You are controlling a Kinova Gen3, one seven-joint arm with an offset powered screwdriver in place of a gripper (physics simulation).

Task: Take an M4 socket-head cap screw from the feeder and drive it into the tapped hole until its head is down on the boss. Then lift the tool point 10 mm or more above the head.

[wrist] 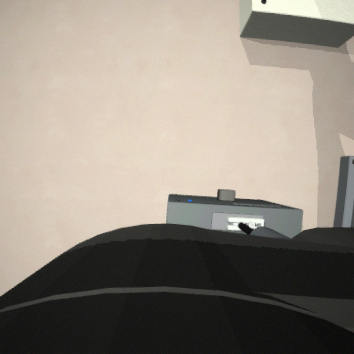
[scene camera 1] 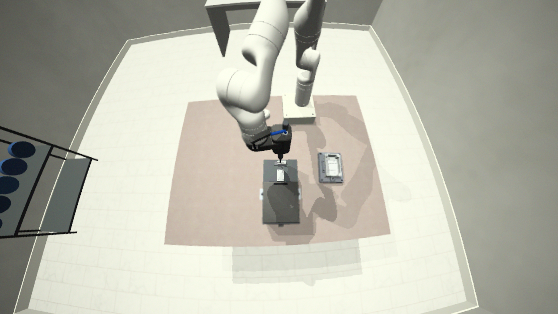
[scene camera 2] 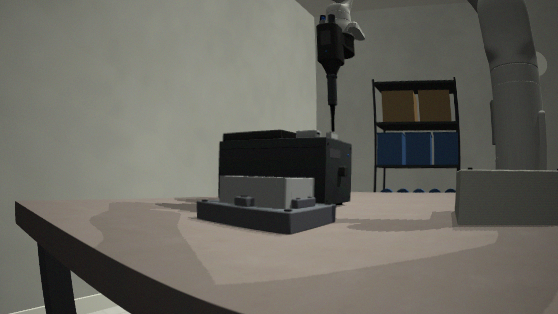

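Note:
My screwdriver [scene camera 1: 280,160] [scene camera 2: 333,130] [wrist: 241,225] points down, its thin bit tip at the small light pickup block [scene camera 1: 284,163] [scene camera 2: 330,135] on the end of the feeder. The feeder [scene camera 1: 292,202] [scene camera 2: 280,162] [wrist: 192,213] is a long dark box. Tip and block meet in scene camera 2; whether a screw is on the bit is too small to tell. A light grey housing [scene camera 1: 333,167] [scene camera 2: 252,190] sits on a dark fixture plate [scene camera 1: 322,174] [scene camera 2: 250,219] [wrist: 345,195] beside the feeder. The boss and tapped hole cannot be made out.
The pale robot base block [scene camera 1: 300,120] [scene camera 2: 505,197] [wrist: 300,27] stands behind the feeder on the pinkish table top [scene camera 1: 210,175] [scene camera 2: 400,250] [wrist: 125,125]. A raised light label plate [scene camera 1: 280,175] lies on the feeder. A shelf rack [scene camera 2: 415,86] with bins stands in the background.

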